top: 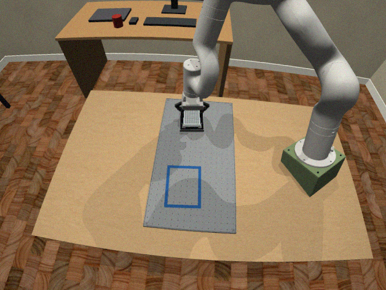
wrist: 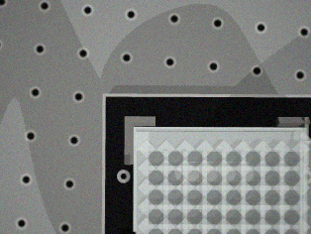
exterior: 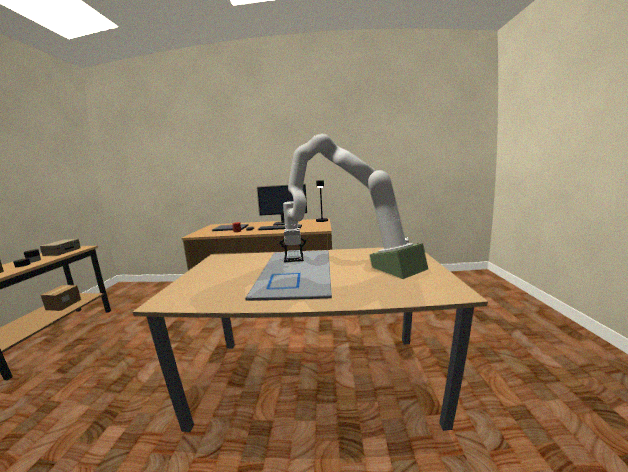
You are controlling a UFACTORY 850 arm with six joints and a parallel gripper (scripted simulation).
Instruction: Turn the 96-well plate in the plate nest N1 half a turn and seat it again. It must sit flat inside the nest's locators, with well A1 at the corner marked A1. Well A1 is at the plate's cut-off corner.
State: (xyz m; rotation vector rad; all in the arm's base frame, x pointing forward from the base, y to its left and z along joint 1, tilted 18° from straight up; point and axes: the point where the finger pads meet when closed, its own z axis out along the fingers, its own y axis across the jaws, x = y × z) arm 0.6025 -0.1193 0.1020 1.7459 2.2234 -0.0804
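Now: the plate nest 30 mm below my hand. From my hand the other things lie so: 96-well plate 10 mm below.
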